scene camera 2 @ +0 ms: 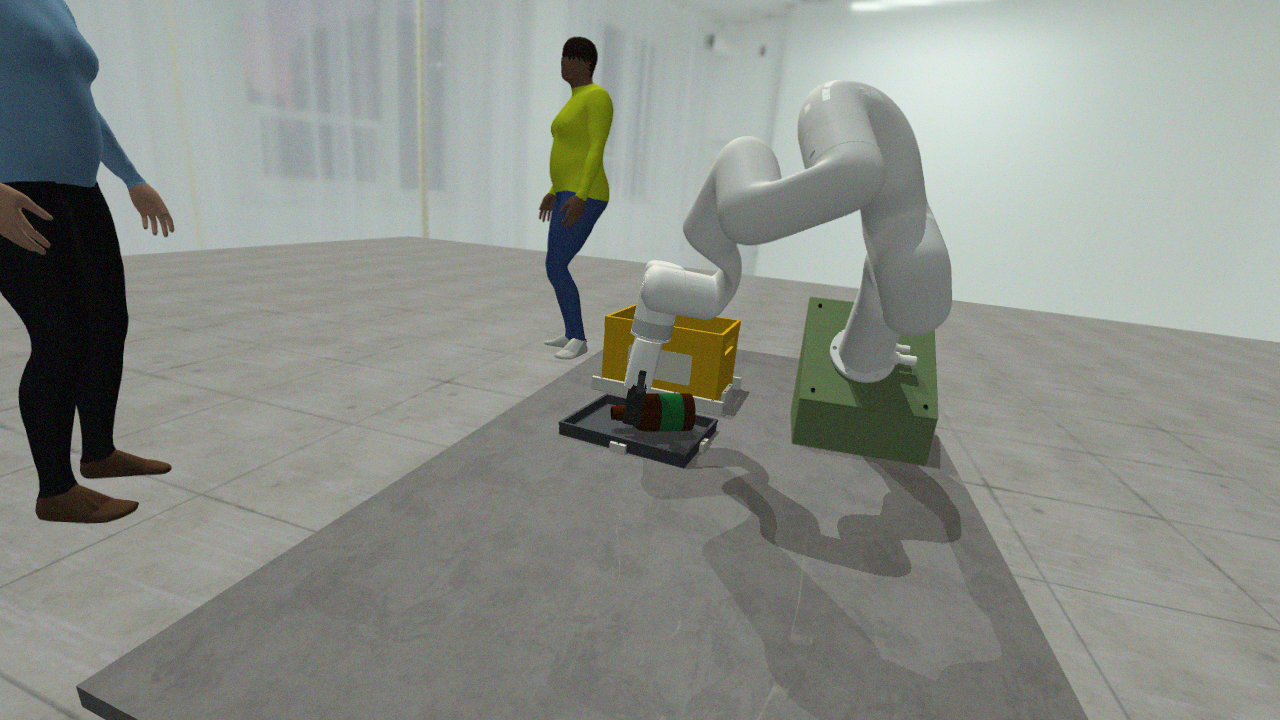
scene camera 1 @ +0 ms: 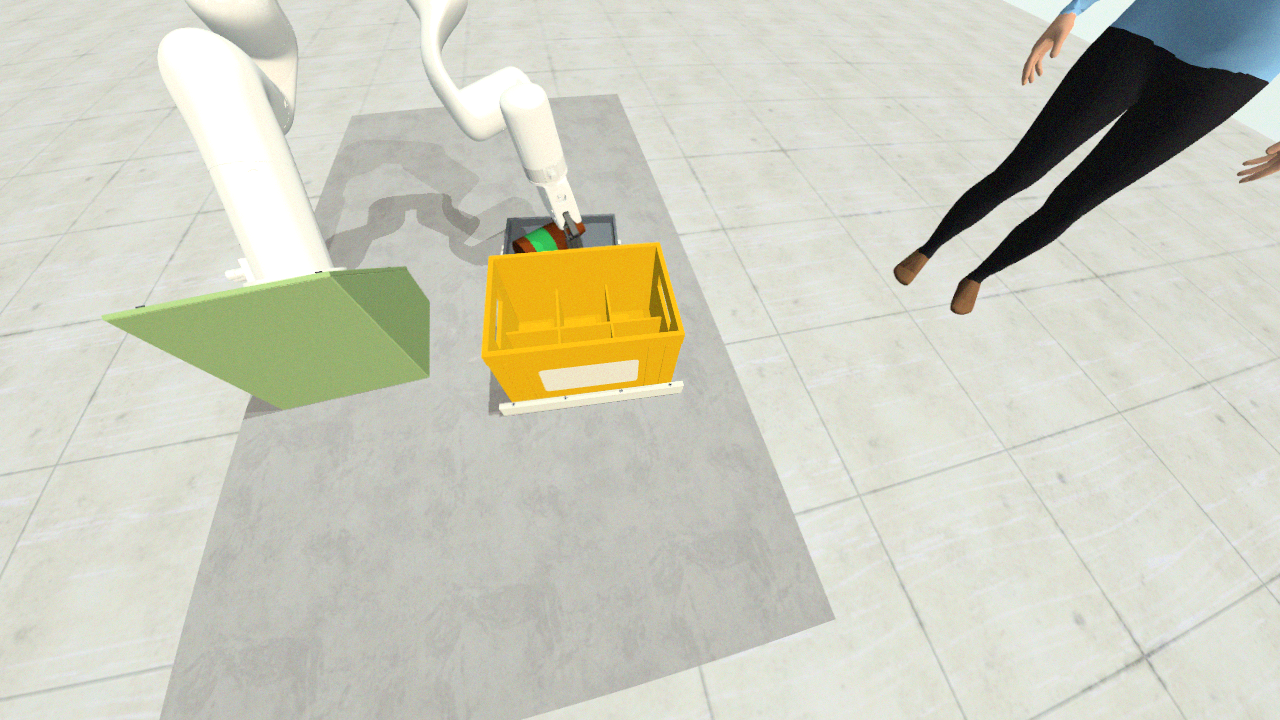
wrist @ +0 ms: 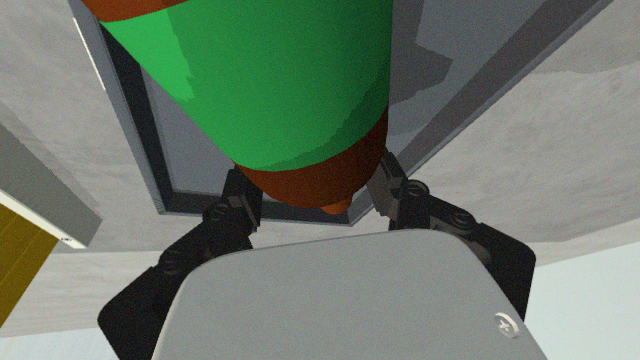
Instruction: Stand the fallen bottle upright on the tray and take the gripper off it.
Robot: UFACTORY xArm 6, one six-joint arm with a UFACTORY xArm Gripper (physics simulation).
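Frame: origin at the arm's base, x back, y right, z up, level; centimetres.
Seen in the pictures: gripper, fingertip midpoint: [scene camera 2: 631,416] [scene camera 1: 569,239]; arm's base, origin of the base link: [scene camera 2: 862,355] [scene camera 1: 300,282].
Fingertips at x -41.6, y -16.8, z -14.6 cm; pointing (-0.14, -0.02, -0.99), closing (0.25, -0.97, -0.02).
Pixels of each thing's top centre, then the offset from my fingertips to it.
- brown bottle with a green band, middle of its top: [wrist: 313,187] [scene camera 2: 653,394] [scene camera 1: 550,227] dz +4.9, dx +3.6, dy +1.1 cm
- yellow crate with compartments, middle of its top: [scene camera 1: 580,292] [scene camera 2: 675,318] dz +14.4, dx +1.1, dy +28.3 cm
The brown bottle with a green band [scene camera 1: 541,240] [scene camera 2: 675,411] [wrist: 280,90] lies on its side over the dark grey tray [scene camera 1: 615,231] [scene camera 2: 590,437] [wrist: 145,135]. In scene camera 2 its neck points left and its base points right, towards the pedestal. My gripper [scene camera 1: 572,234] [scene camera 2: 634,416] [wrist: 311,158] comes down from above and is shut on the bottle, with one black finger on each side of the brown shoulder near the neck. In the wrist view the neck tip shows between the fingers. The bottle's far end is cut off by that view's top edge.
A yellow crate with compartments [scene camera 1: 523,377] [scene camera 2: 713,371] [wrist: 20,260] stands close beside the tray, held by pale strips. The arm's green pedestal [scene camera 1: 268,349] [scene camera 2: 859,425] stands to one side. A person in blue [scene camera 1: 1208,35] [scene camera 2: 44,107] and one in yellow-green [scene camera 2: 581,143] stand beyond the table.
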